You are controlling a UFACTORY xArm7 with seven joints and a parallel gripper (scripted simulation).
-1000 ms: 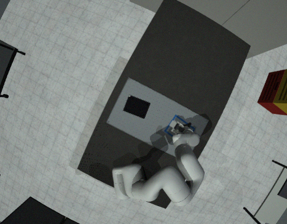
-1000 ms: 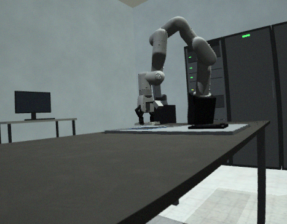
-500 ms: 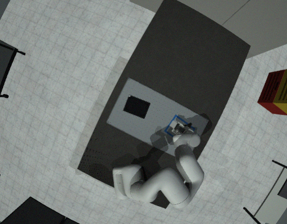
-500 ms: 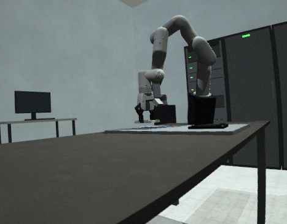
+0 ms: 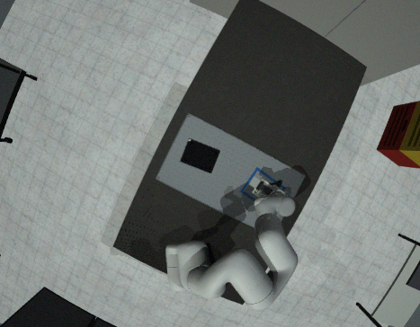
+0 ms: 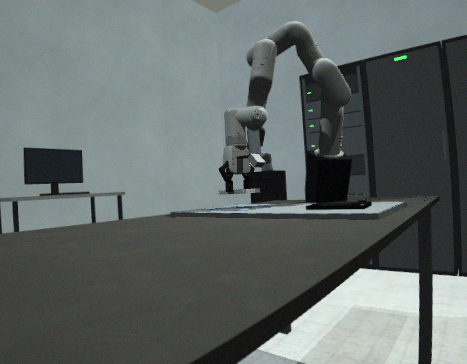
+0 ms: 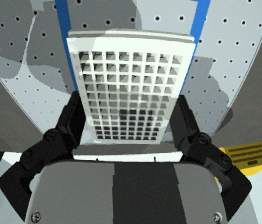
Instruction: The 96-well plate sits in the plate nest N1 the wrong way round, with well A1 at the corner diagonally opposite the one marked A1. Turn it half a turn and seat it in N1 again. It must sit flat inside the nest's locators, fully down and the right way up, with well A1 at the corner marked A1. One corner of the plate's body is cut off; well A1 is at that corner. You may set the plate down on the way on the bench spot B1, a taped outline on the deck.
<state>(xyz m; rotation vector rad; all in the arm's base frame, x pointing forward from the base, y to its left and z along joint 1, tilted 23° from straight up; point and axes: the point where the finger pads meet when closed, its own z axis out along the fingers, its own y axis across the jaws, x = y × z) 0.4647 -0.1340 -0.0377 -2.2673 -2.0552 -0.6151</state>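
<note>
Now: hand 370 mm to the right of the black plate nest N1, 70 mm above it and 20 mm past it. Also, from my hand: white 96-well plate: 10 mm below.
</note>
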